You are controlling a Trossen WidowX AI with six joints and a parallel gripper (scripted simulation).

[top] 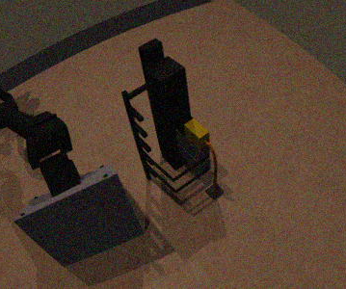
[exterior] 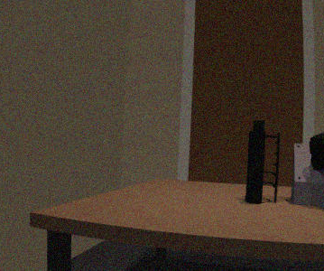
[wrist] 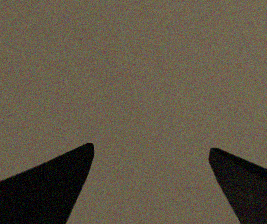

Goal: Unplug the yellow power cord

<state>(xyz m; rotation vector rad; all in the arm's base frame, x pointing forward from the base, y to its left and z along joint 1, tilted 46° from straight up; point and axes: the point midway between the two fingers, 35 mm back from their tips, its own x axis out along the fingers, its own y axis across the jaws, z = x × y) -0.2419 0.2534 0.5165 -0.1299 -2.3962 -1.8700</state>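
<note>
Now: gripper tip 570 mm to the left of the yellow plug, 520 mm short of it and 210 mm above it.
</note>
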